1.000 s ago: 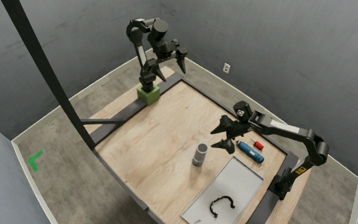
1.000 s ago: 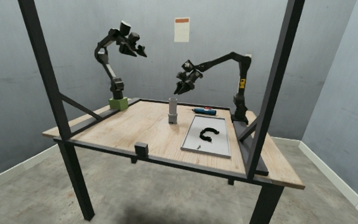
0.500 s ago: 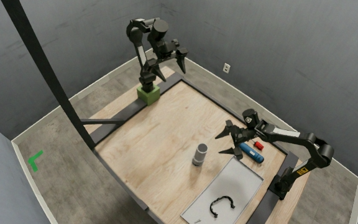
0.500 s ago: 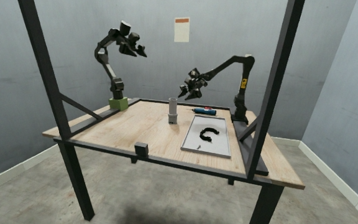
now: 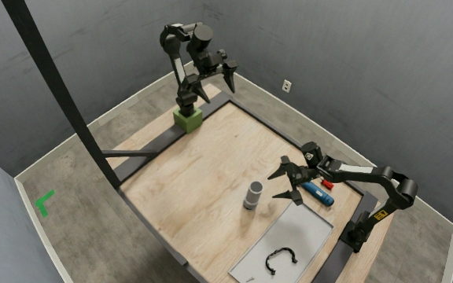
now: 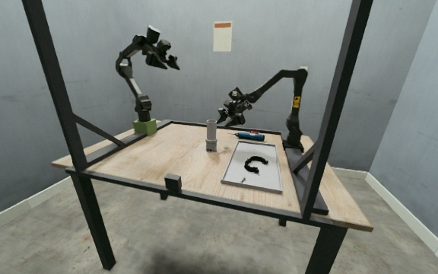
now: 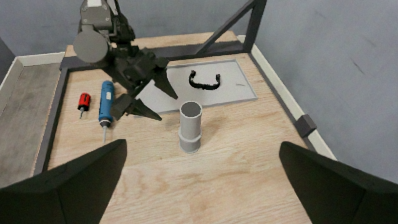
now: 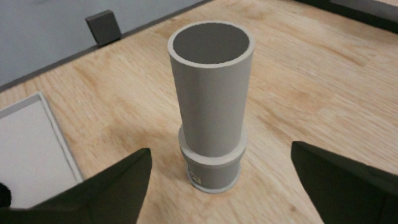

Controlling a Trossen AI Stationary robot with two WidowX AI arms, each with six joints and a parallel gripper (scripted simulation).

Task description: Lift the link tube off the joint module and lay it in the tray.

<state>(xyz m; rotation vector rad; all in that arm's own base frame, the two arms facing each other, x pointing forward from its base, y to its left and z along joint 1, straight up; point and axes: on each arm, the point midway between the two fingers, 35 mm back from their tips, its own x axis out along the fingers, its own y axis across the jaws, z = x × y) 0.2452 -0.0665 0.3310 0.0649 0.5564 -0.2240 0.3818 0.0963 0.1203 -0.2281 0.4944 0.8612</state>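
Now: right hand 60 mm to the right of the grey link tube, 60 mm past it and 40 mm above it. Round my right hand: grey joint module (120 mm below, 60 mm to the left, 60 mm behind); small red tool (230 mm ahead, 160 mm to the right, 130 mm below); grey tray (170 mm to the right, 140 mm below, 130 mm behind).
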